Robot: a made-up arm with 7 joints.
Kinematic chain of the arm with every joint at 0, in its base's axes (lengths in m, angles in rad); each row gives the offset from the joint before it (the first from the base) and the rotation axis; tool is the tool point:
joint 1: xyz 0 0 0 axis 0 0.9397 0.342
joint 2: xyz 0 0 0 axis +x
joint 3: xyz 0 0 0 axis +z
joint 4: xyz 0.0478 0 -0.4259 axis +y
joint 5: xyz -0.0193 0 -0.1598 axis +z
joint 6: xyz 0 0 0 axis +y
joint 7: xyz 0 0 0 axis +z
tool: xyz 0 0 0
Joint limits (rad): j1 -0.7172..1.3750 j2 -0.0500..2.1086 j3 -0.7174..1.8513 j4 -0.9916..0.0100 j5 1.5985..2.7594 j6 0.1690..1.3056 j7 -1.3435..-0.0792
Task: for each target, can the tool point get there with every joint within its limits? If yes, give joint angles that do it. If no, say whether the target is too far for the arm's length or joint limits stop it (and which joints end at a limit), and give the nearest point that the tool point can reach.
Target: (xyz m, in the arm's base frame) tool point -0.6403 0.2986 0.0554
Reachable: no: too far | nearest point -0.5266 0.2620 0.0108 | short by 0.127 m
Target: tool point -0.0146 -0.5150 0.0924
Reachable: no: joint limits stop it (at a limit: joint 1, joint 2, joint 3, joint 4) | nearest point -0.4107 -0.2179 -0.3057 | short by 0.635 m
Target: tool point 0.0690 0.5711 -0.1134
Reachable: yes | joints -0.1716 1.1907 1.4100 -0.4666 2.5674 0.7966 -1.1522
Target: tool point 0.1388 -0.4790 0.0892
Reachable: no: joint limits stop it (at a limit: joint 1, joint 2, joint 3, joint 4) | nearest point 0.3891 -0.2051 -0.3408 | short by 0.568 m
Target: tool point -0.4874 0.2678 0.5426
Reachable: no: too far | nearest point -0.1958 0.3972 0.3369 | short by 0.380 m
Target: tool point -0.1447 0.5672 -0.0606
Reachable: yes | joints 0.6552 1.3701 0.5380 -0.0996 1.7463 1.2187 -0.1887
